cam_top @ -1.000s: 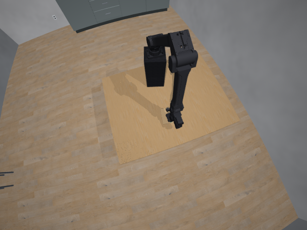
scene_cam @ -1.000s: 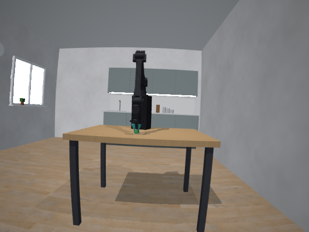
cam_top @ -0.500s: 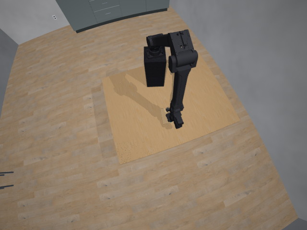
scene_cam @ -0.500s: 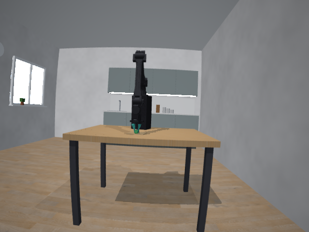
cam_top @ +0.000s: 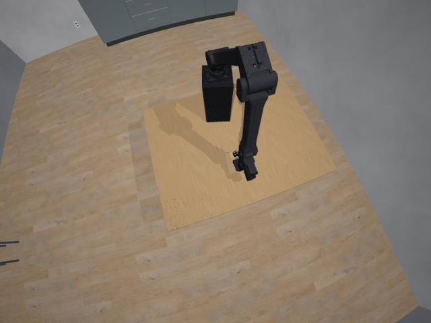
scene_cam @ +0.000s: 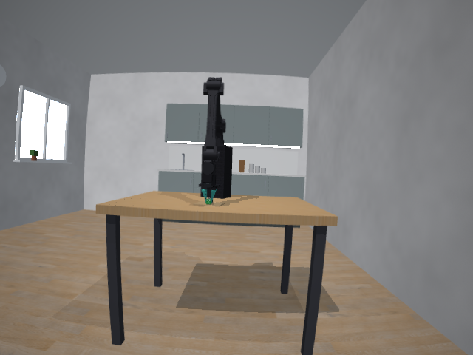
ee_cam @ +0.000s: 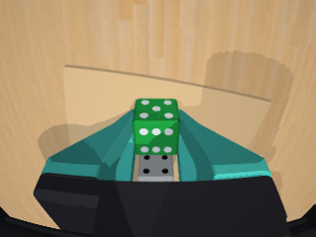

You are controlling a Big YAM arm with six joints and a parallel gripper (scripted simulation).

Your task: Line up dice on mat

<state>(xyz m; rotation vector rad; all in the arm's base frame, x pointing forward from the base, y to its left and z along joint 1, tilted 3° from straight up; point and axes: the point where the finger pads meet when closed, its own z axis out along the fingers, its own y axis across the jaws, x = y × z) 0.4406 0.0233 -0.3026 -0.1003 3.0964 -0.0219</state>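
Right now my hand is right at the green die. Round my hand: mat 50 mm behind, 10 mm below; then white die 50 mm behind; then black die 90 mm behind, 10 mm to the right.
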